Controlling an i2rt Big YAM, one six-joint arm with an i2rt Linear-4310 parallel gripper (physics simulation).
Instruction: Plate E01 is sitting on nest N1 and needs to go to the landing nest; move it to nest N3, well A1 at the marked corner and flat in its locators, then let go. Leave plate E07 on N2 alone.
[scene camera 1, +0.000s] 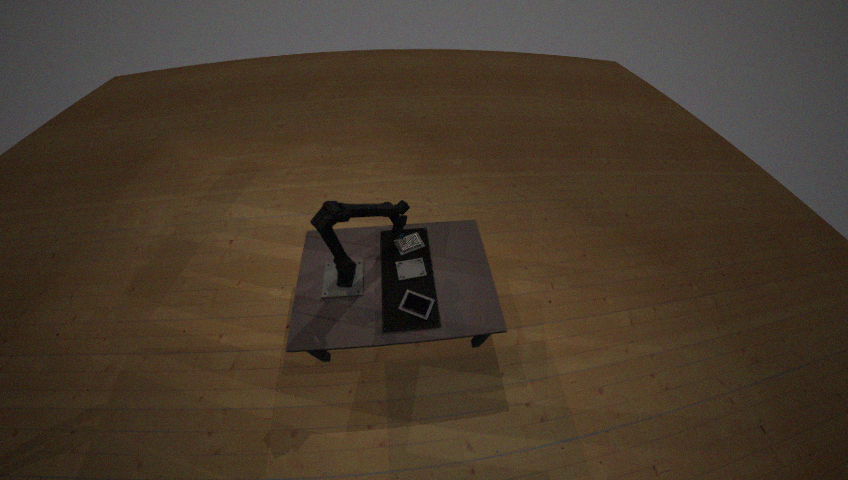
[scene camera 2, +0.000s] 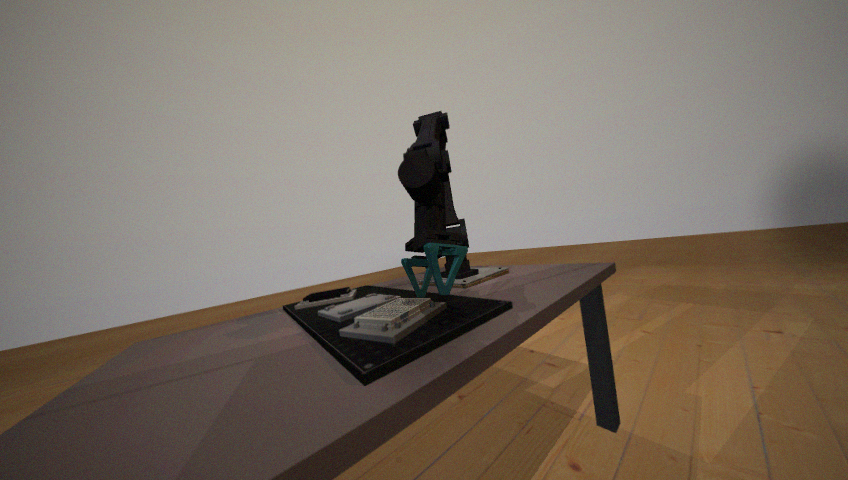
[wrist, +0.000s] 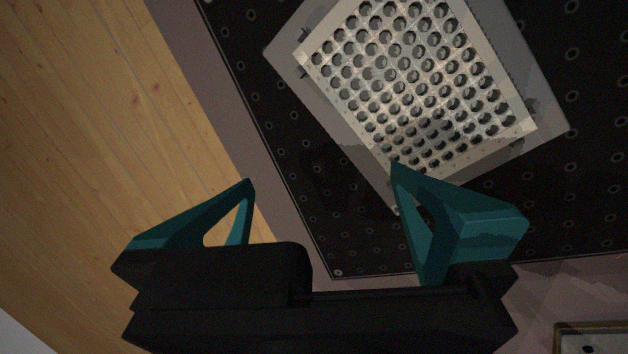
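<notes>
A white multi-well plate (scene camera 1: 408, 242) (scene camera 2: 392, 310) (wrist: 400, 75) sits on a grey nest (scene camera 2: 371, 336) (wrist: 545, 115) at the board's far end in scene camera 1. A bare pale nest (scene camera 1: 411, 268) (scene camera 2: 351, 306) with corner locators lies in the middle. A black plate (scene camera 1: 416, 303) (scene camera 2: 326, 294) sits on a pale nest (scene camera 1: 405, 300) at the other end. I cannot read any plate or nest names. My gripper (scene camera 1: 399, 234) (scene camera 2: 433, 294) (wrist: 318, 177) is open and empty, low beside the white plate on the arm-base side. In the wrist view its right fingertip overlaps the plate's lower corner.
The nests stand on a black perforated board (scene camera 1: 410, 324) (scene camera 2: 470, 309) (wrist: 590, 175) on the table (scene camera 1: 464, 267) (scene camera 2: 178, 380). The arm's base plate (scene camera 1: 333, 291) (scene camera 2: 496, 273) (wrist: 600, 345) is beside the board. The table edge runs close to the white plate's end.
</notes>
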